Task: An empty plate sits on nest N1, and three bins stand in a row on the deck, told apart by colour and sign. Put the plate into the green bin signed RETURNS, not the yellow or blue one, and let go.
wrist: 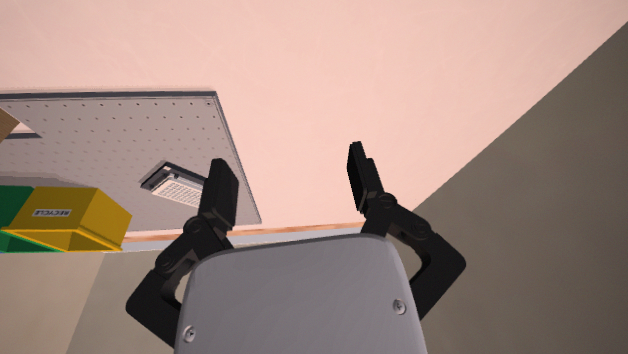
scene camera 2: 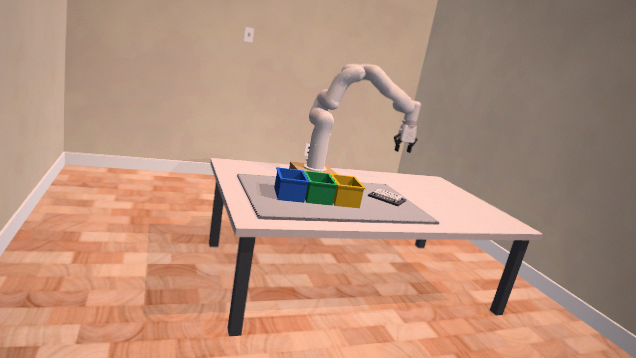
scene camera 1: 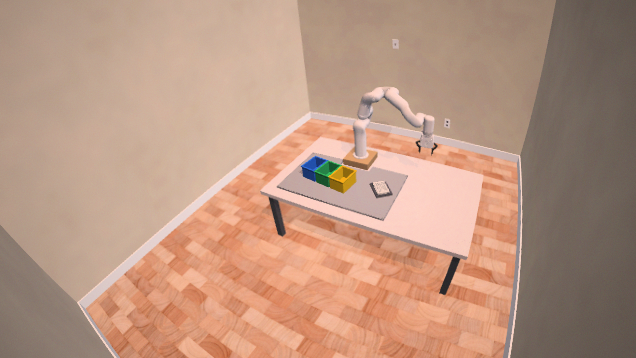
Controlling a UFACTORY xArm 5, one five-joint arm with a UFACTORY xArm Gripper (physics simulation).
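Where they show: gripper, fingertip midpoint: (wrist: 290, 162) (scene camera 2: 402, 151) (scene camera 1: 425, 153); arm's base, link origin: (scene camera 2: 314, 168) (scene camera 1: 360, 155).
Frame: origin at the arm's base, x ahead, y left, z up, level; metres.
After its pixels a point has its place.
Observation:
The pale plate (scene camera 1: 381, 188) {x 0.368, y 0.243, z -0.016 m} (scene camera 2: 389, 194) {x 0.350, y 0.246, z -0.018 m} (wrist: 177, 191) {x 0.324, y 0.226, z -0.016 m} sits on the dark nest (scene camera 1: 388, 195) {x 0.408, y 0.302, z -0.035 m} (scene camera 2: 391, 201) {x 0.416, y 0.207, z -0.028 m} (wrist: 149, 183) {x 0.299, y 0.175, z -0.029 m} at the right part of the deck; the left finger hides part of it in the wrist view. The green bin (scene camera 1: 324, 175) {x 0.411, y -0.159, z 0.059 m} (scene camera 2: 320, 192) {x 0.394, y -0.196, z 0.014 m} (wrist: 12, 202) {x 0.259, y -0.093, z -0.001 m} stands between the blue bin (scene camera 1: 311, 171) {x 0.363, y -0.279, z 0.042 m} (scene camera 2: 291, 191) {x 0.353, y -0.317, z 0.004 m} and the yellow bin (scene camera 1: 340, 182) {x 0.447, y -0.031, z 0.046 m} (scene camera 2: 348, 196) {x 0.435, y -0.072, z 0.010 m} (wrist: 57, 205) {x 0.285, y -0.015, z 0.004 m}. The yellow bin's sign reads RECYCLE; the green bin's sign does not show. My gripper (scene camera 1: 426, 152) {x 0.075, y 0.524, z 0.139 m} (scene camera 2: 403, 149) {x 0.075, y 0.524, z 0.139 m} (wrist: 290, 162) {x 0.075, y 0.524, z 0.139 m} is open and empty, high above the table, right of and behind the plate.
The grey deck (scene camera 1: 320, 198) {x 0.544, y -0.149, z -0.041 m} (scene camera 2: 280, 212) {x 0.470, y -0.416, z -0.040 m} (wrist: 125, 117) {x 0.139, y 0.260, z -0.041 m} lies on the pale table (scene camera 1: 435, 210) {x 0.468, y 0.646, z -0.054 m} (scene camera 2: 480, 215) {x 0.578, y 0.697, z -0.054 m} (wrist: 300, 65) {x 0.111, y 0.538, z -0.054 m}. The arm's wooden base block (scene camera 1: 357, 160) {x 0.085, y -0.006, z 0.001 m} (scene camera 2: 298, 166) {x -0.032, y -0.085, z -0.001 m} stands behind the bins. A wall (scene camera 2: 540, 125) (wrist: 550, 200) rises beyond the table's right side.

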